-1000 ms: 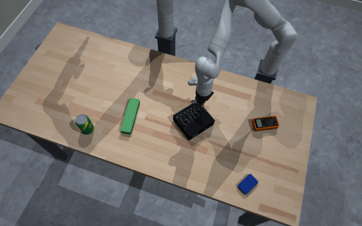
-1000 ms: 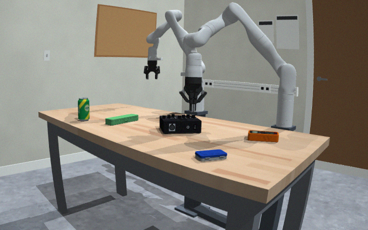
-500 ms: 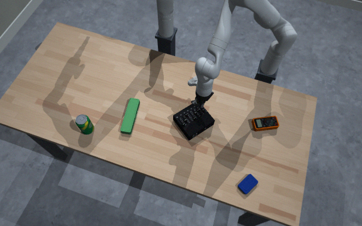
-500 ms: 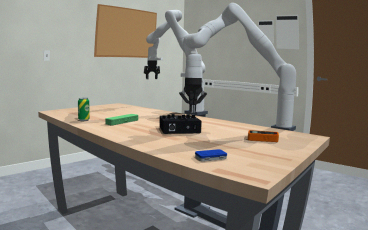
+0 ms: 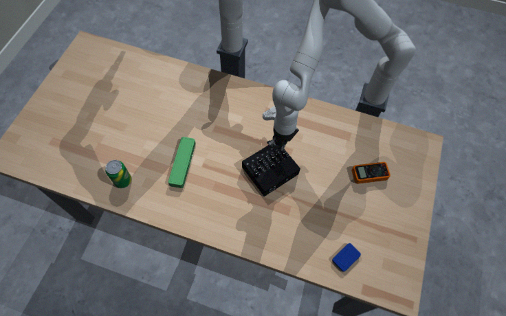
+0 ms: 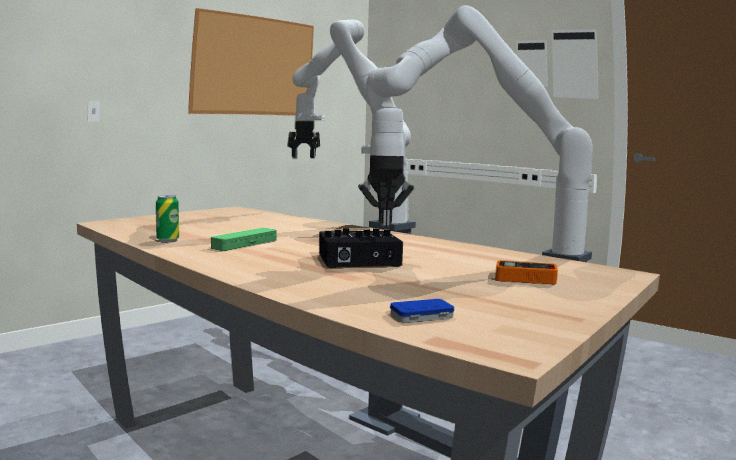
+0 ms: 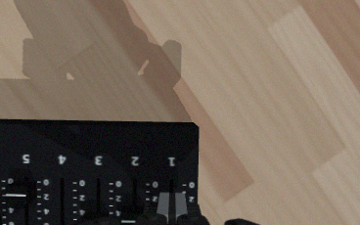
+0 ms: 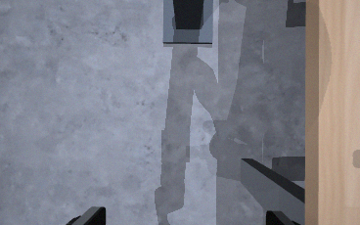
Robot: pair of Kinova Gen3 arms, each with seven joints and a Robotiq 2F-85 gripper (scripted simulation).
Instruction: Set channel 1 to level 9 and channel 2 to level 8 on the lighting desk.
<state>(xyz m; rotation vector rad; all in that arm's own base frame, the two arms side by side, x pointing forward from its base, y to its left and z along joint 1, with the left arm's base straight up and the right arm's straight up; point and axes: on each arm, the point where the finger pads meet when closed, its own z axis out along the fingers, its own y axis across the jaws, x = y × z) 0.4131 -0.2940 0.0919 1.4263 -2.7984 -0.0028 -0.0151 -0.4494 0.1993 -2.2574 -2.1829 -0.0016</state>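
Note:
Right now the channel 1 fader is 1 cm ahead of my left hand, 2 cm to the left of it and 3 cm below it. From my left hand the other things lie so: channel 3 fader (4 cm ahead, 1 cm to the right, 3 cm below); channel 2 fader (2 cm ahead, 3 cm below); channel 4 fader (8 cm ahead, 3 cm below).

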